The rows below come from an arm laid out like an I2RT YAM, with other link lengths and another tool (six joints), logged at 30 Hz.
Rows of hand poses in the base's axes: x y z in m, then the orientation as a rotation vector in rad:
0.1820, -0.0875, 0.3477, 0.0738, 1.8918, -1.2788
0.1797, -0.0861, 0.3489, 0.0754, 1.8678, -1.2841
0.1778, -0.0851, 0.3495, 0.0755, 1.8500, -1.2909
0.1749, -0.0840, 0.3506, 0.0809, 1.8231, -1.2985
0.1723, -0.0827, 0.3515, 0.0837, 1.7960, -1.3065
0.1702, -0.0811, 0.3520, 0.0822, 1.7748, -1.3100
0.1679, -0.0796, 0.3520, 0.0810, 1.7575, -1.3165
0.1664, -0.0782, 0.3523, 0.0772, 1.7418, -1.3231
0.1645, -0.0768, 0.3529, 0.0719, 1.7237, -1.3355
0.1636, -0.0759, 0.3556, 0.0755, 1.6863, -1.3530
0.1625, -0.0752, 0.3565, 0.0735, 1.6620, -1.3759
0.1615, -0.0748, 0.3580, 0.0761, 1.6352, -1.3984
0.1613, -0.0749, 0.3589, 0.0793, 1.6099, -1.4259
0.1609, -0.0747, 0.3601, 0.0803, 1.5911, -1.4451
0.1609, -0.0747, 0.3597, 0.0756, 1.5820, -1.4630
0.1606, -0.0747, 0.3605, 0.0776, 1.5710, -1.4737
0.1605, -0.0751, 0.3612, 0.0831, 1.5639, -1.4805
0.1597, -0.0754, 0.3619, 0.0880, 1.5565, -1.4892
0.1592, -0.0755, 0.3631, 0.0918, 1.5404, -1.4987
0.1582, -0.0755, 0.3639, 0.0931, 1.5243, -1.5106
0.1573, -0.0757, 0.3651, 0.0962, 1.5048, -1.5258
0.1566, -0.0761, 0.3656, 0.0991, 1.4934, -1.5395
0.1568, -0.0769, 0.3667, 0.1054, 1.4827, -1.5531
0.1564, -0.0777, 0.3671, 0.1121, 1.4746, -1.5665
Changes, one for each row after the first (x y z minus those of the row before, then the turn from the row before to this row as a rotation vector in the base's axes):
-0.0023, 0.0014, 0.0012, -0.0128, -0.0178, 0.0030
-0.0019, 0.0010, 0.0006, -0.0116, -0.0118, 0.0012
-0.0029, 0.0011, 0.0011, -0.0142, -0.0207, 0.0000
-0.0026, 0.0013, 0.0009, -0.0156, -0.0196, 0.0013
-0.0021, 0.0016, 0.0005, -0.0120, -0.0147, 0.0047
-0.0023, 0.0015, 0.0000, -0.0119, -0.0108, 0.0016
-0.0015, 0.0014, 0.0003, -0.0122, -0.0084, 0.0026
-0.0019, 0.0014, 0.0006, -0.0172, -0.0076, 0.0006
-0.0009, 0.0009, 0.0027, -0.0256, -0.0243, -0.0025
-0.0011, 0.0007, 0.0009, -0.0247, -0.0100, -0.0066
-0.0010, 0.0004, 0.0015, -0.0239, -0.0138, -0.0085
-0.0002, -0.0001, 0.0009, -0.0256, -0.0110, -0.0127
-0.0004, 0.0002, 0.0012, -0.0189, -0.0078, -0.0080
0.0000, 0.0000, -0.0004, -0.0156, 0.0016, -0.0068
-0.0003, 0.0000, 0.0008, -0.0103, -0.0053, -0.0052
-0.0001, -0.0004, 0.0007, -0.0049, -0.0054, -0.0056
-0.0008, -0.0003, 0.0007, -0.0063, -0.0047, -0.0065
-0.0005, -0.0001, 0.0012, -0.0116, -0.0100, -0.0041
-0.0010, 0.0000, 0.0008, -0.0138, -0.0079, -0.0045
-0.0009, -0.0002, 0.0012, -0.0165, -0.0099, -0.0069
-0.0007, -0.0004, 0.0005, -0.0116, -0.0047, -0.0080
0.0002, -0.0008, 0.0011, -0.0098, -0.0058, -0.0100
-0.0004, -0.0008, 0.0004, -0.0081, -0.0043, -0.0108

